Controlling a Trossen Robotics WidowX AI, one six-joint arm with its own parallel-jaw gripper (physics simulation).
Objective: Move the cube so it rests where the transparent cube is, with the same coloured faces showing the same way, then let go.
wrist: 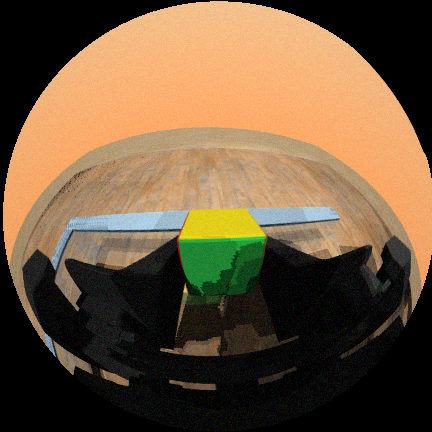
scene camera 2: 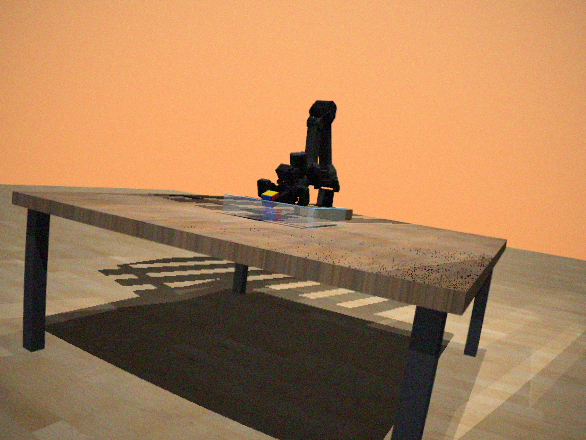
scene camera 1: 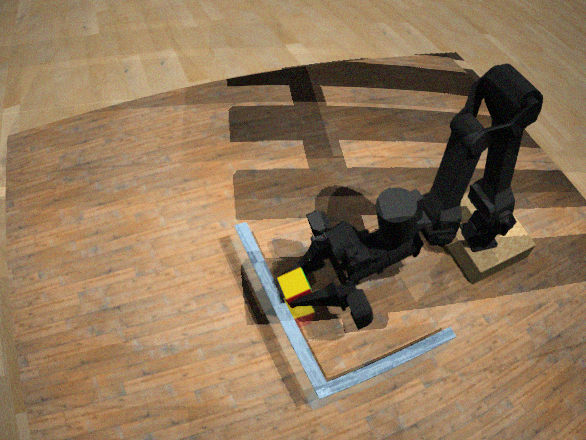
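Where they show: gripper, between the fingertips: (wrist: 218, 236) (scene camera 2: 267, 200) (scene camera 1: 286, 292); arm's base, origin of its link: (scene camera 2: 324, 206) (scene camera 1: 478, 236).
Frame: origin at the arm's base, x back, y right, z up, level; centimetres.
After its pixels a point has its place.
Observation:
The solid cube (scene camera 1: 294, 285) {z 4.1, x -38.0, y -5.1 cm} (scene camera 2: 270, 194) {z 3.8, x -38.9, y -5.6 cm} (wrist: 222, 265) {z 3.4, x -35.7, y -4.4 cm} is between the fingers of my gripper (scene camera 1: 295, 283) {z 1.8, x -38.9, y -4.7 cm} (wrist: 218, 236) {z 1.8, x -38.9, y -4.7 cm}, which is shut on it. Its yellow face is up; green faces the wrist camera, and blue and red sides show in scene camera 2. It hangs above the table. The transparent cube (scene camera 1: 303, 311) (scene camera 2: 272, 215) stands on the table beside the long wall, yellow up, with blue and red sides. It is below the held cube in scene camera 2 and partly hidden by a finger in scene camera 1. In the wrist view a sliver shows beneath the held cube's left edge.
A pale blue, see-through L-shaped wall (scene camera 1: 302, 350) {z 1.9, x -39.2, y -14.6 cm} (wrist: 130, 221) {z 1.9, x -39.5, y -12.0 cm} stands on the table (scene camera 1: 125, 210) {z -4.2, x -63.0, y 20.7 cm} (scene camera 2: 150, 227) {z -5.1, x -84.6, y -9.4 cm}. Its long side runs close past the held cube and the transparent cube. The arm's base block (scene camera 1: 500, 261) {z 0.0, x 2.0, y -6.5 cm} is at the right in scene camera 1.

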